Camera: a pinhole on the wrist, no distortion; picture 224 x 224 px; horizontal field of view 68.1 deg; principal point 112.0 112.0 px. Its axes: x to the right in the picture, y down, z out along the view. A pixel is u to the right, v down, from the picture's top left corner.
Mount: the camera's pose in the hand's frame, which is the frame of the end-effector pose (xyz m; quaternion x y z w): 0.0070 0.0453 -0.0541 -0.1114 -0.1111 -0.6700 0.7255
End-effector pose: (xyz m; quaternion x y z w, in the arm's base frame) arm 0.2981 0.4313 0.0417 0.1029 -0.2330 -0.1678 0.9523
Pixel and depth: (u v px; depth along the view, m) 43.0 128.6 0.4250
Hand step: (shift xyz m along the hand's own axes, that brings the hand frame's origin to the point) 0.0307 0.3482 0.2944
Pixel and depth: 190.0 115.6 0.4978
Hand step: 0.0300 -0.0212 0.4917
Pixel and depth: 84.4 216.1 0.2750
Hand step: 0.1724 0.1874 0.1909
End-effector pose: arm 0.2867 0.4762 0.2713 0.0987 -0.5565 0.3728 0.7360
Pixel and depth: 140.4 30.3 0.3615
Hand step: -0.1702 0.0851 0.3110
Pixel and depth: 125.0 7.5 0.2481
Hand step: -0.1504 0.0918 0.1898
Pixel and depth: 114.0 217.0 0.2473
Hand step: 0.1605 0.1314 0.1799
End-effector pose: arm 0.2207 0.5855 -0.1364 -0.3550 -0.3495 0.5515 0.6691
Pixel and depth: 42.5 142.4 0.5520
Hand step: 0.0834 0.4438 0.3974
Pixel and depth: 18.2 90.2 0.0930
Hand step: -0.0104 0.1231 0.0181
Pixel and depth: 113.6 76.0 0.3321
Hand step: -0.0686 0.1398 0.2635
